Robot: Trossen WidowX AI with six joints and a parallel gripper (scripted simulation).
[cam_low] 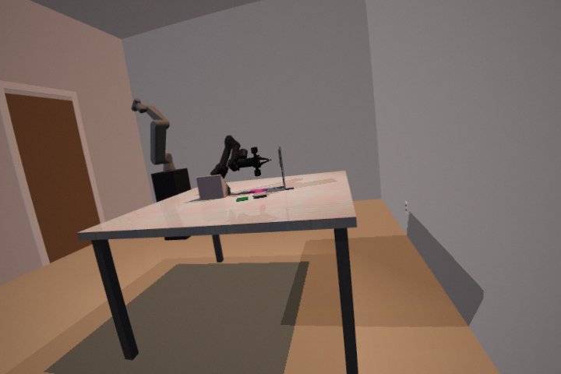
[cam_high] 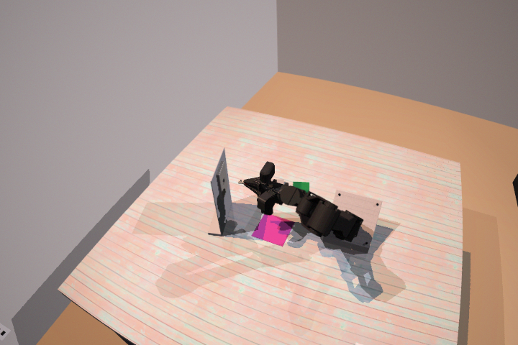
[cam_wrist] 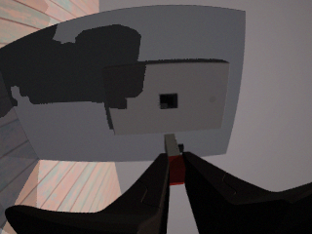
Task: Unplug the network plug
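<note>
The magenta marked square is 11 cm behind my gripper tip and 19 cm below it. Also, from my gripper tip: red network plug (right at my gripper tip); then grey upright panel (8 cm ahead, 3 cm to the left, 7 cm below); then green patch (13 cm behind, 22 cm to the right, 19 cm below).
</note>
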